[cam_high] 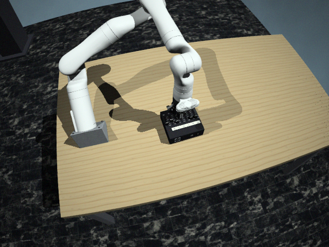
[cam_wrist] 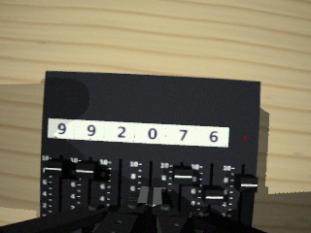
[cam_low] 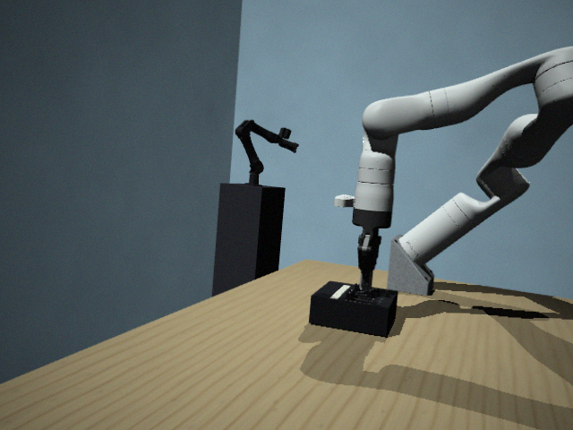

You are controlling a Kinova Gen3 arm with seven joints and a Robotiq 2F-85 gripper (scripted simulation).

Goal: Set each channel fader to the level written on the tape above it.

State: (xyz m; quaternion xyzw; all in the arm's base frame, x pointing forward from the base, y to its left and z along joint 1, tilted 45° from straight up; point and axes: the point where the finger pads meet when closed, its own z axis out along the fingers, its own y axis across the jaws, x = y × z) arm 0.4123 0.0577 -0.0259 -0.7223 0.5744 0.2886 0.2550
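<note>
Right now my hand is 60 mm past the master cap, 30 mm to the left of it and 20 mm above it.
</note>
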